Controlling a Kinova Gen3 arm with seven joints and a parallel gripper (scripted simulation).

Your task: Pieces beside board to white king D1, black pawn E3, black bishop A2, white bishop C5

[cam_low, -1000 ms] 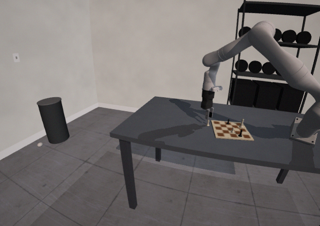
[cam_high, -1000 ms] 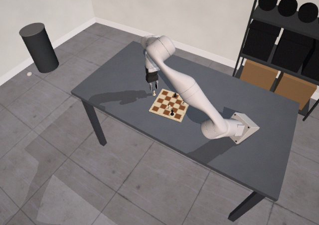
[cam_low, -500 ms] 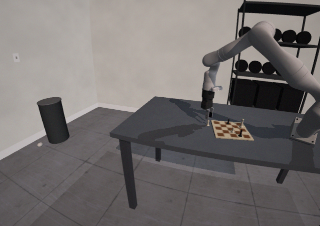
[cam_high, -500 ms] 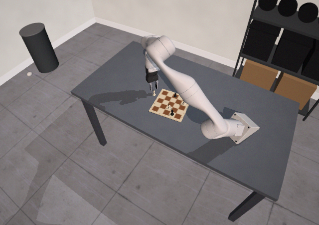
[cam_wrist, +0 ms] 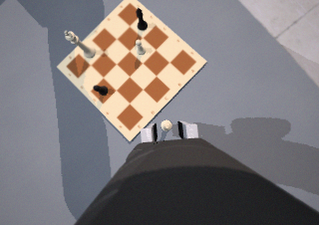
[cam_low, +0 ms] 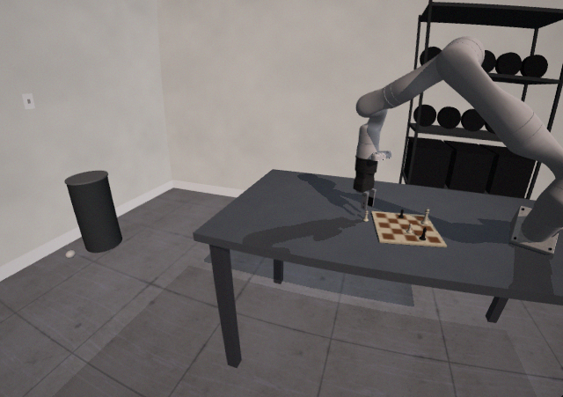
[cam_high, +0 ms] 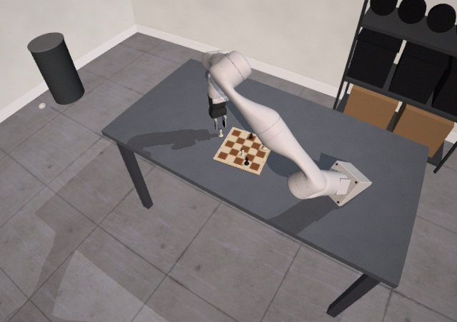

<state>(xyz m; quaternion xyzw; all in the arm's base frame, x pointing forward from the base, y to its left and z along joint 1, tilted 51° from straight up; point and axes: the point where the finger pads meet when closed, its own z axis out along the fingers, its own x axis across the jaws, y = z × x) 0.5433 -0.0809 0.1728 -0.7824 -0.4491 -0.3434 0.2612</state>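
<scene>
The white bishop is 50 mm below my hand. Also, from my hand: chessboard 150 mm behind, 10 mm to the right, 70 mm below; then black pawn 120 mm behind, 80 mm to the right, 50 mm below; then black bishop 210 mm behind, 50 mm to the left, 40 mm below.
</scene>
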